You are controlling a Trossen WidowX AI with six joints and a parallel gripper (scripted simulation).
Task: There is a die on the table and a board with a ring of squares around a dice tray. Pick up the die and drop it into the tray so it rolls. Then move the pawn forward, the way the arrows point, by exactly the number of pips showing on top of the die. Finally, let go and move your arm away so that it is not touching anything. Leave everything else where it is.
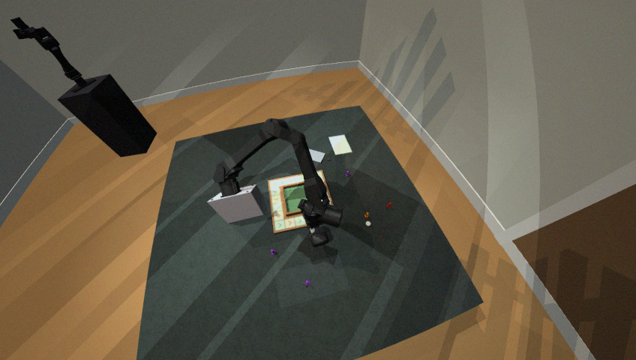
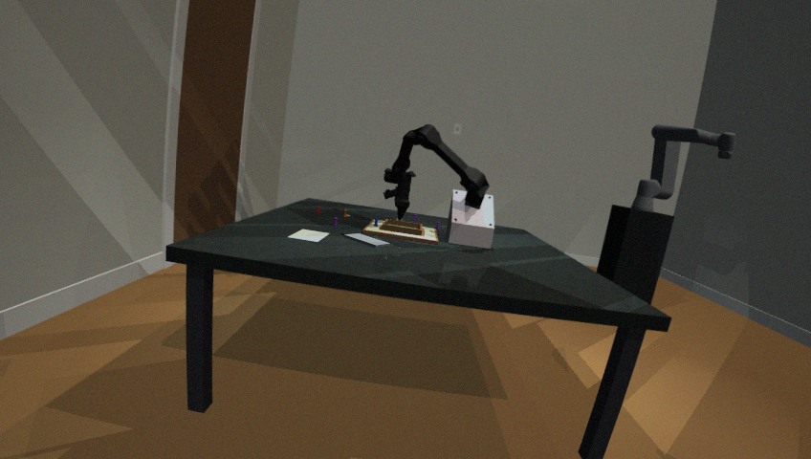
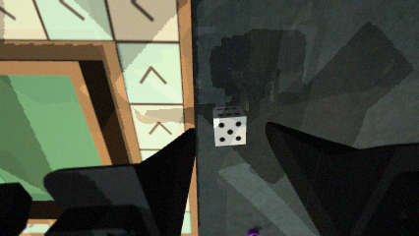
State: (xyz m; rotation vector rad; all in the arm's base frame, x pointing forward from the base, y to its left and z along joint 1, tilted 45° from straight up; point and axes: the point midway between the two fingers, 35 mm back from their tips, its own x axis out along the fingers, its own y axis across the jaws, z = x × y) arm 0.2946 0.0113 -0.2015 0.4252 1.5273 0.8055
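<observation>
Now: the white die 1 cm below my gripper tip. Round my gripper tip: green dice tray: 4 cm behind, 17 cm to the left, 2 cm below; then blue pawn: 6 cm ahead, 20 cm to the left; then white token: 24 cm ahead, 2 cm below.
</observation>
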